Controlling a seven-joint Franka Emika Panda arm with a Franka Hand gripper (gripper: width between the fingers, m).
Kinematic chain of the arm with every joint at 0, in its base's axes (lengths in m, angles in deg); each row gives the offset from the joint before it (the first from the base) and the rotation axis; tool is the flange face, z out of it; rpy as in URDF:
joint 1: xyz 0 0 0.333 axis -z
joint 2: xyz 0 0 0 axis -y
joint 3: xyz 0 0 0.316 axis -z
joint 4: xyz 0.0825 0 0 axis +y
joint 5: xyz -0.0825 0 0.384 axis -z
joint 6: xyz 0 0 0 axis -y
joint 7: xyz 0.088 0 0 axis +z
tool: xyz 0 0 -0.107 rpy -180 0 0
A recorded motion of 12 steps. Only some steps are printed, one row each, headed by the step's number.
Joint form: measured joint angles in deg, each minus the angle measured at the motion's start. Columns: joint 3, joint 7, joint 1, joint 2, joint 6, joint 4, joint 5.
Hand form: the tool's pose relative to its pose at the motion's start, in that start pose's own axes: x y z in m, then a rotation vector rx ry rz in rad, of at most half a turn. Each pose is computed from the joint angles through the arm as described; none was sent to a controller.
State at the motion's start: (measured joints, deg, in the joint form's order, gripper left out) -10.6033 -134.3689 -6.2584 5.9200 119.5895 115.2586 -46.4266
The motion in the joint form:
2: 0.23 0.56 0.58 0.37 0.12 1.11 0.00
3: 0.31 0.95 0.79 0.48 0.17 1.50 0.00
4: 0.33 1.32 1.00 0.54 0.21 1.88 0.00
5: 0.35 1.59 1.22 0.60 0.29 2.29 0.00
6: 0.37 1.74 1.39 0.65 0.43 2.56 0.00
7: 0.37 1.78 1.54 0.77 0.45 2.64 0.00
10: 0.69 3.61 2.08 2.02 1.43 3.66 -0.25
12: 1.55 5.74 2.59 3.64 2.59 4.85 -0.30
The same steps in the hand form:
2: 0.0076 -0.0071 -0.0012 0.0061 0.0022 0.0088
3: 0.0103 -0.0097 -0.0016 0.0082 0.0030 0.0088
4: 0.0130 -0.0121 -0.0012 0.0094 0.0050 0.0088
5: 0.0159 -0.0147 -0.0008 0.0111 0.0067 0.0111
6: 0.0178 -0.0167 -0.0010 0.0136 0.0065 0.0133
7: 0.0183 -0.0173 -0.0023 0.0157 0.0048 0.0141
10: 0.0226 -0.0198 -0.0121 0.0374 -0.0168 -0.0074
12: 0.0285 -0.0242 -0.0269 0.0697 -0.0437 -0.0314

